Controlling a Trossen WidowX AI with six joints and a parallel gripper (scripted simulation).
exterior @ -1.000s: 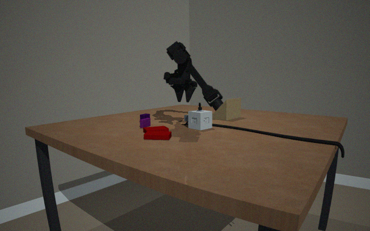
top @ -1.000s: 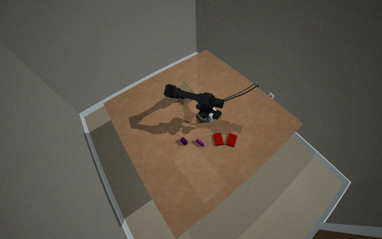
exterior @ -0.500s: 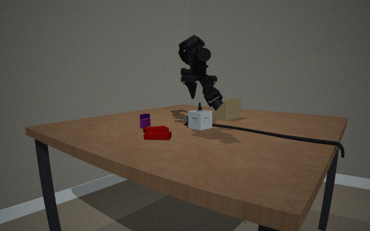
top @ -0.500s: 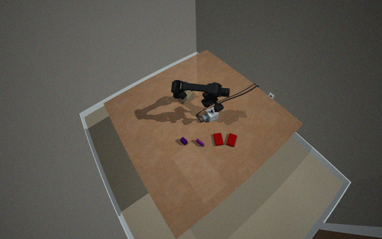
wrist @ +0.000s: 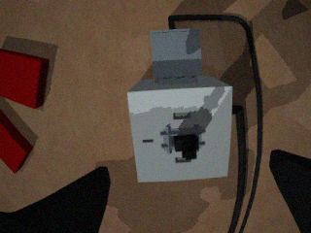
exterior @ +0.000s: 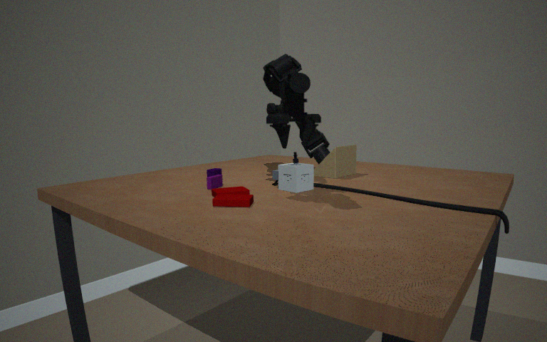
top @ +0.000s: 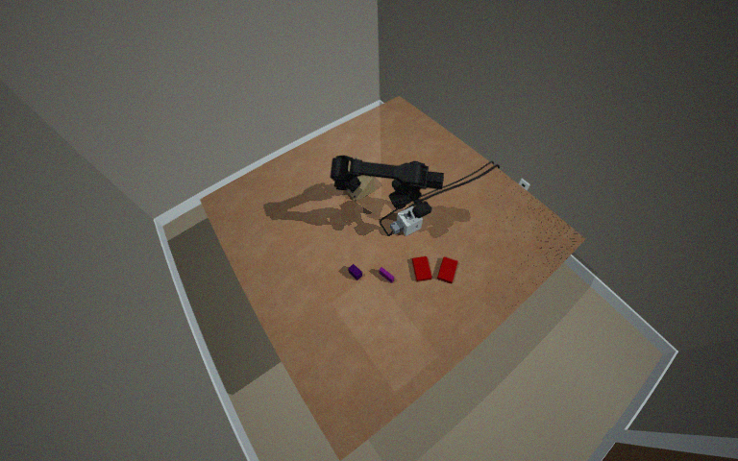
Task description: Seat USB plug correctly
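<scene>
Now: gripper tip 4 cm above the USB plug.
</scene>
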